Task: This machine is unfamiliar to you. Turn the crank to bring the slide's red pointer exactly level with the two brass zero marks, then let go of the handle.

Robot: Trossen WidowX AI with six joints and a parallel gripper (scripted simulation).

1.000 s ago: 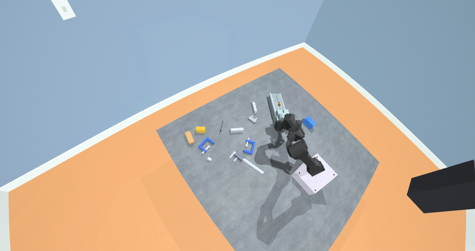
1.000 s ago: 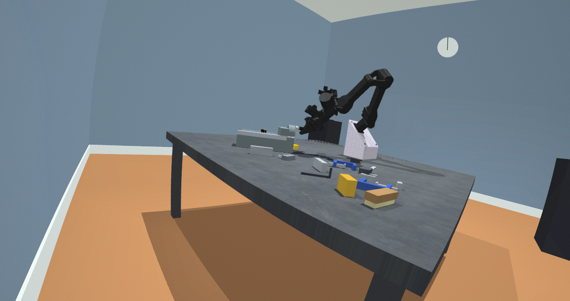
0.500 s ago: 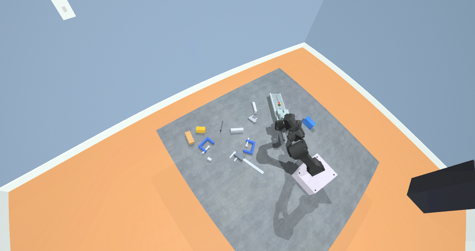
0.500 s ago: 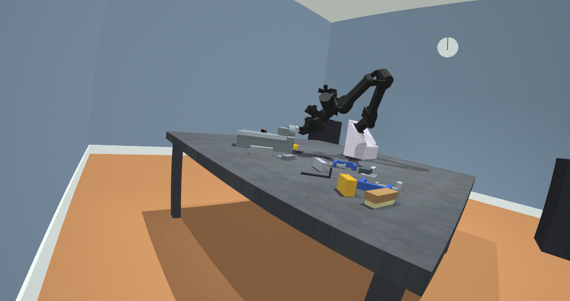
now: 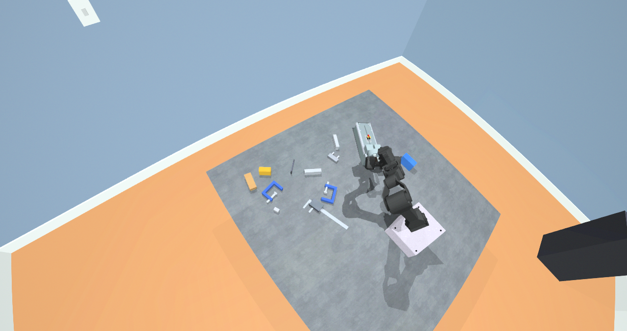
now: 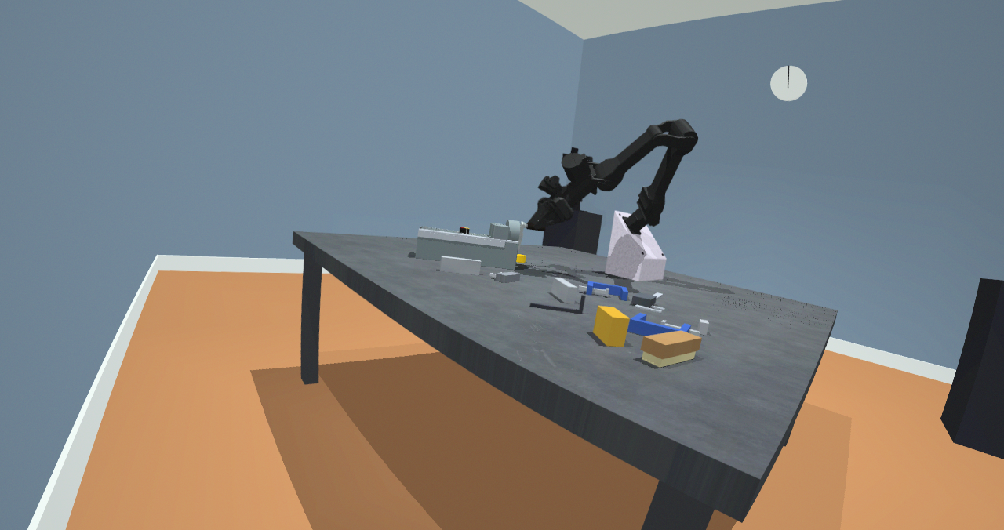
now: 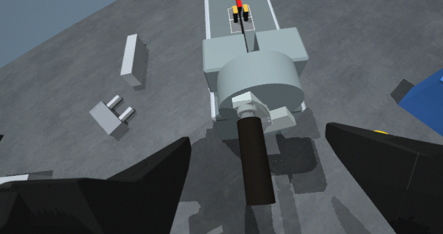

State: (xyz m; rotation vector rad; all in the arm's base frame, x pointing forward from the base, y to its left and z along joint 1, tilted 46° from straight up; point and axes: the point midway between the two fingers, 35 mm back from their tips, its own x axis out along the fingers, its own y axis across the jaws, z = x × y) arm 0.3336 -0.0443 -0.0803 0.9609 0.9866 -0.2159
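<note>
Now: gripper tip 10 mm past the dark handle and 10 mm to the right of it. Round my gripper tip: red pointer (150 mm ahead, 110 mm to the right, 30 mm below); then yellow round piece (90 mm behind, 120 mm to the right, 110 mm below); then pronged grey block (180 mm ahead, 120 mm to the left, 110 mm below).
</note>
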